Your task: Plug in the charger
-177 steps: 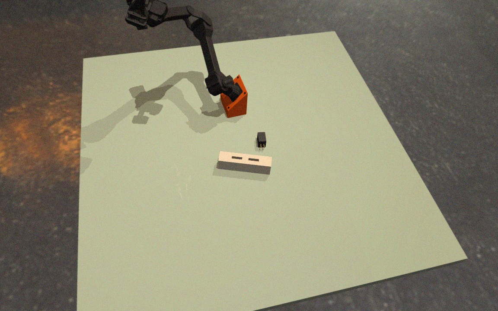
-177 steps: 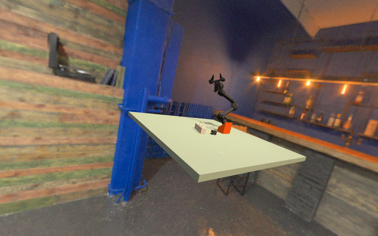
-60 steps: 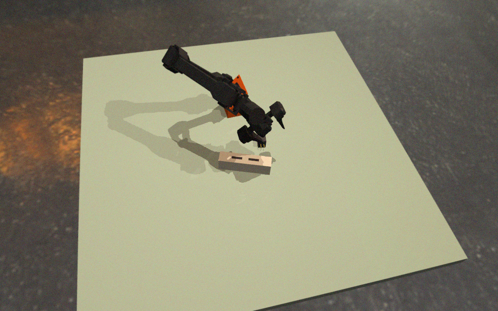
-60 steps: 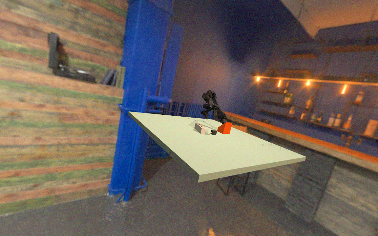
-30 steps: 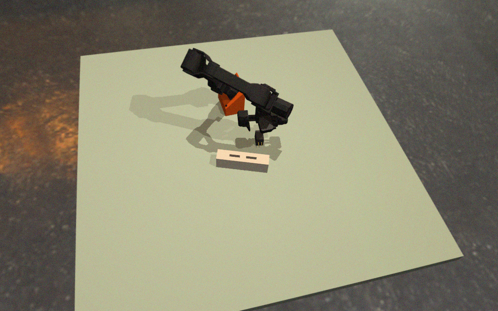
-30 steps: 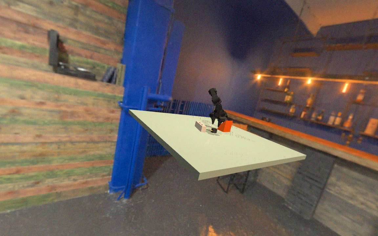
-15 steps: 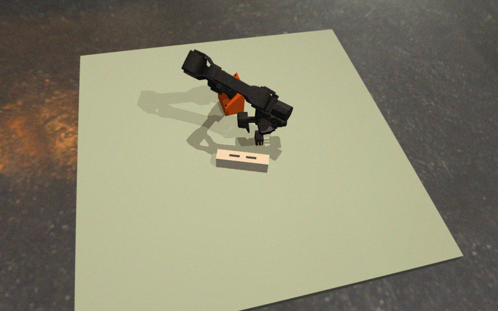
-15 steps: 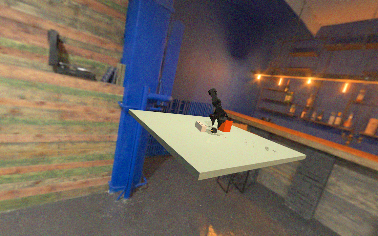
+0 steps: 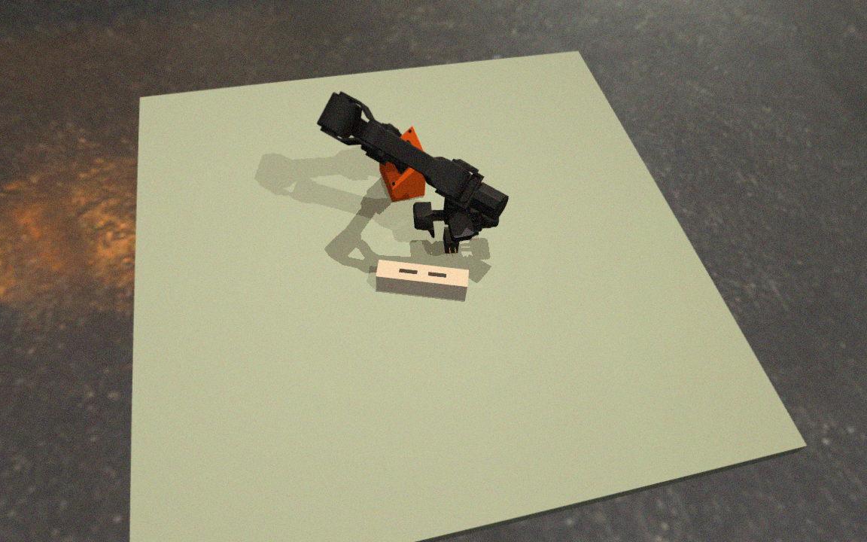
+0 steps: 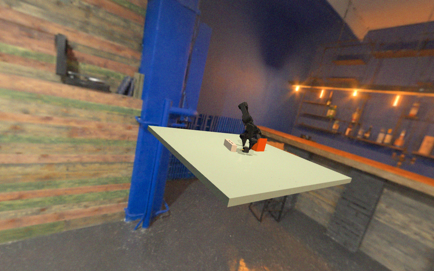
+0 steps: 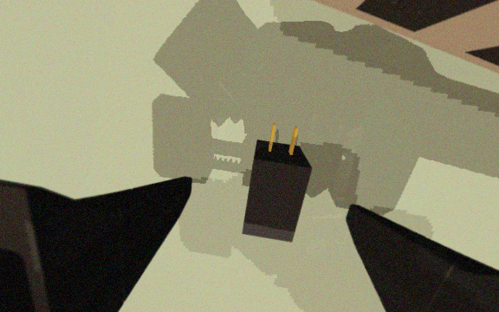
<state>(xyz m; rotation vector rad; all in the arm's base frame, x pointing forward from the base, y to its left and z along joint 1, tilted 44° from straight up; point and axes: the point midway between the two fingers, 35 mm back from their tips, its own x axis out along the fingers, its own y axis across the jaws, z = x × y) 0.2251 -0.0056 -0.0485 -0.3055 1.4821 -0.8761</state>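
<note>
Right now the dark grey charger is 10 mm ahead of my gripper tip, 10 mm to the right of it and 20 mm below it.
</note>
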